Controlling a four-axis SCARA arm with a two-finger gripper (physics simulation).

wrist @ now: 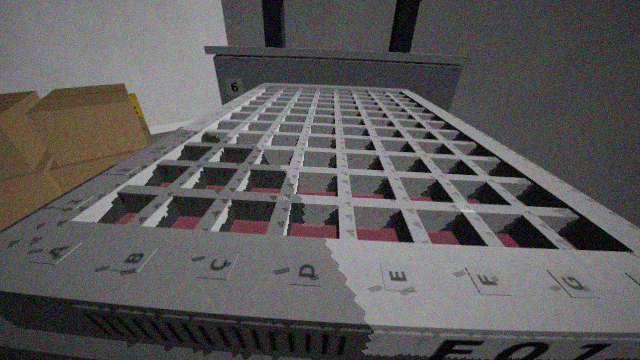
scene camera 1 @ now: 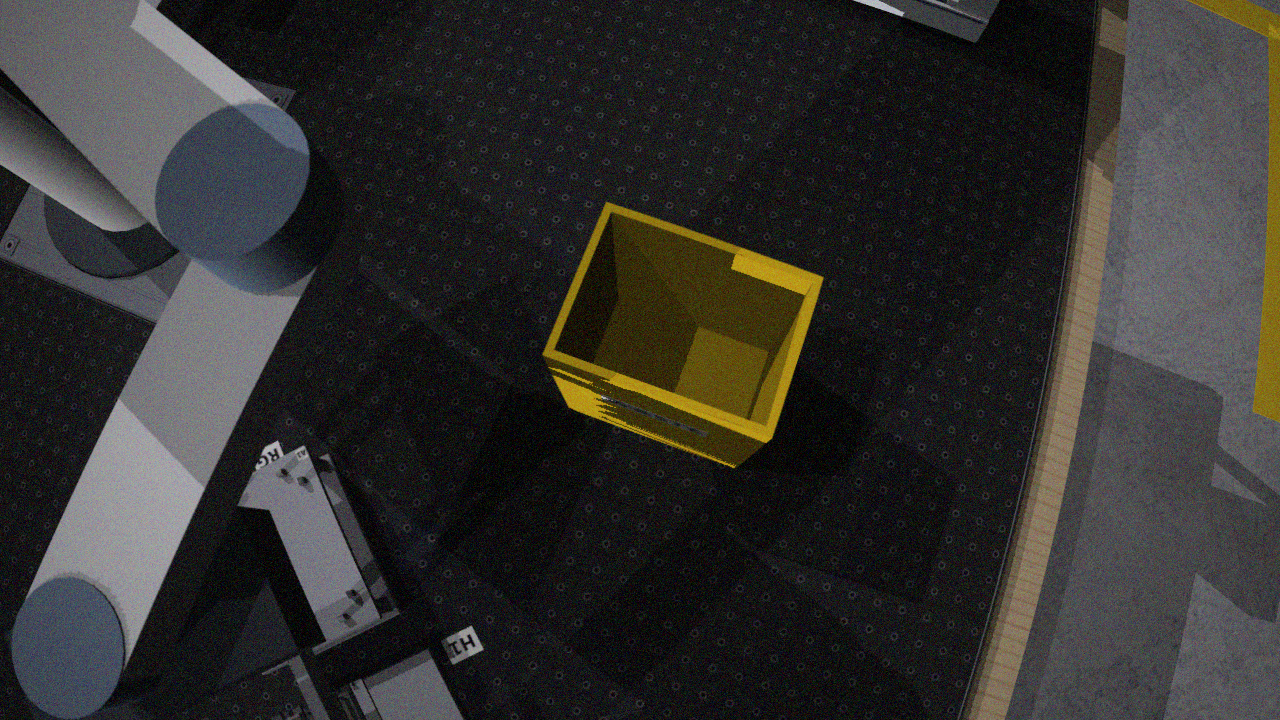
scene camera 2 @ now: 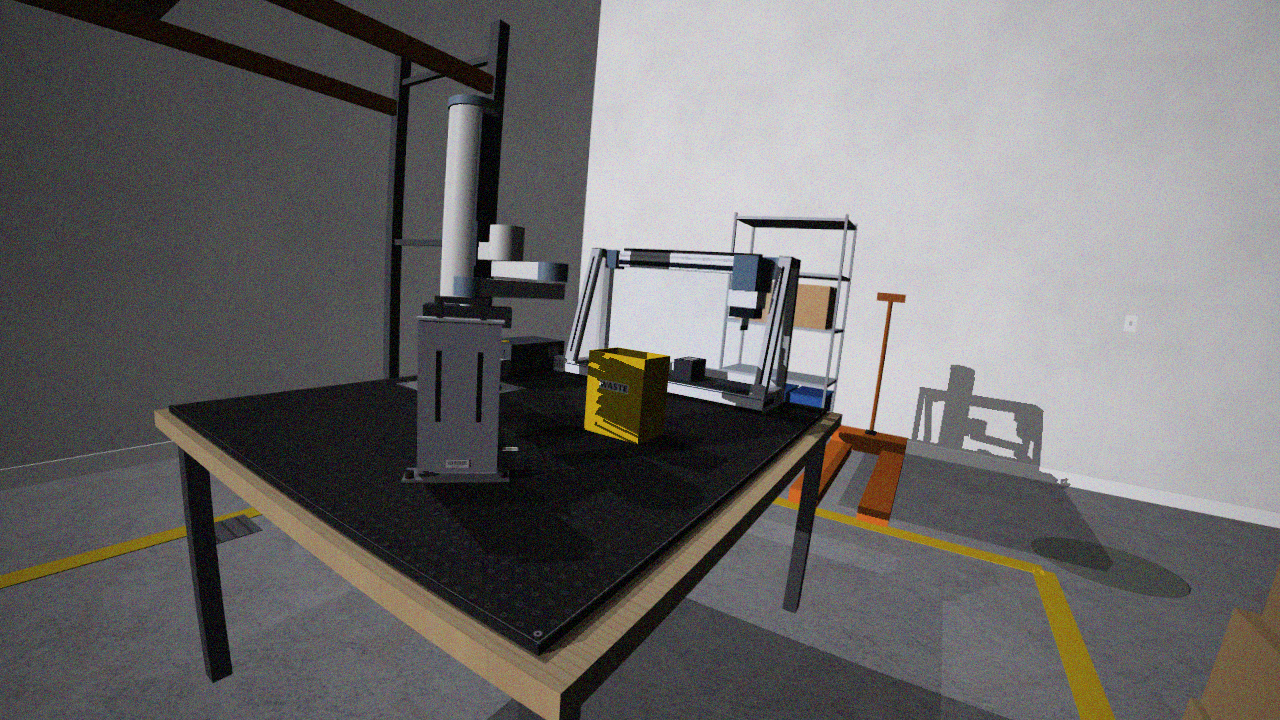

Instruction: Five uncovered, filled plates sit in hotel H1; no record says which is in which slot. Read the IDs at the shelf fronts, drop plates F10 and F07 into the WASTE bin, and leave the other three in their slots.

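Places are measured from the arm's base along level axes (x ahead, y left, z up), in centimetres.
Pixels of known places: gripper, fingertip midpoint: (wrist: 329,152).
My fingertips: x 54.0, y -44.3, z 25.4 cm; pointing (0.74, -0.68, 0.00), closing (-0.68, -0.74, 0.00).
Observation:
Behind a point stands the place of what it marks.
A pale plate marked F01 (wrist: 200,285) fills the lower part of the wrist view, very close to the camera. It is uncovered, and red filling shows in its nearer wells. The edge under its front is dark, and the plates below it are hidden. The H1 label (scene camera 1: 462,644) {z 1.3, x 54.7, y -31.8 cm} lies at the bottom of scene camera 1, beside part of hotel H1 (scene camera 1: 416,689) {z 2.1, x 52.3, y -37.0 cm}. The yellow WASTE bin (scene camera 1: 657,396) {z 21.2, x 64.6, y -8.5 cm} (scene camera 2: 626,394) {z 12.4, x 68.3, y -8.6 cm} stands upright on the table, and its inside shows no plate. My gripper is open with no plate held; its fingers are hidden from view.
The arm's grey-white link (scene camera 1: 170,447) {z 36.6, x 43.6, y -21.8 cm} spans the left of scene camera 1, above the RG station (scene camera 1: 313,546) {z 7.3, x 40.7, y -27.8 cm}. A grey panel marked 6 (wrist: 340,70) {z 28.7, x 56.7, y -47.4 cm} stands behind the plate. A gantry machine (scene camera 2: 689,259) {z 48.8, x 46.5, y 62.3 cm} stands behind the bin. Cardboard boxes (wrist: 90,120) show at left.

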